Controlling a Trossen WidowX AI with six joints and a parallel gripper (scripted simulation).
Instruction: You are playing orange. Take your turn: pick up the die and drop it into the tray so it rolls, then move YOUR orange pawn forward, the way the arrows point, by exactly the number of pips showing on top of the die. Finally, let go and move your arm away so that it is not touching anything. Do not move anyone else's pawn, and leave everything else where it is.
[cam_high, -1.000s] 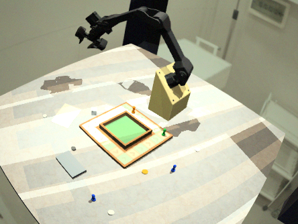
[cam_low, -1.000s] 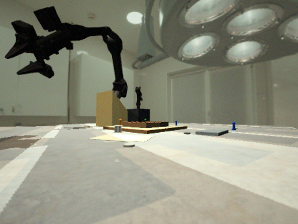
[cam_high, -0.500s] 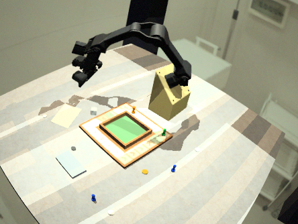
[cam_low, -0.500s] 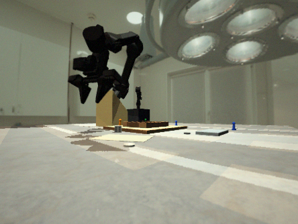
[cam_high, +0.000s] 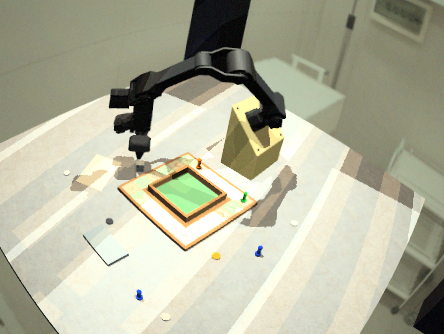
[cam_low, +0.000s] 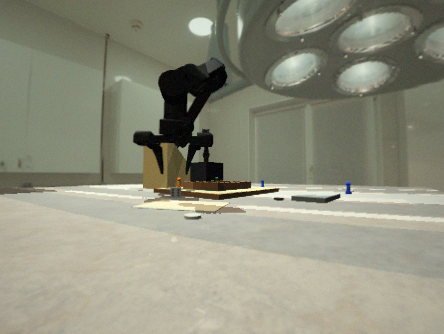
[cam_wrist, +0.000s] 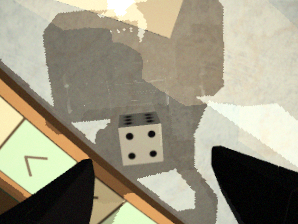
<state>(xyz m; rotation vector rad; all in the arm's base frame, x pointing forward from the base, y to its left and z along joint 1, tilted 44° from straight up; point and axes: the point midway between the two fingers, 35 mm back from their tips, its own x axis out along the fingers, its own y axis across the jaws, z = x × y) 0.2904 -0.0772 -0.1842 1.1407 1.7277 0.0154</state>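
Now: the white die 10 mm to the left of my gripper tip and 40 mm below it. Round my gripper tip: green pawn 130 mm behind, 300 mm to the left, 30 mm below; then orange pawn 140 mm behind, 120 mm to the left, 30 mm below; then green tray 20 mm behind, 180 mm to the left, 50 mm below.
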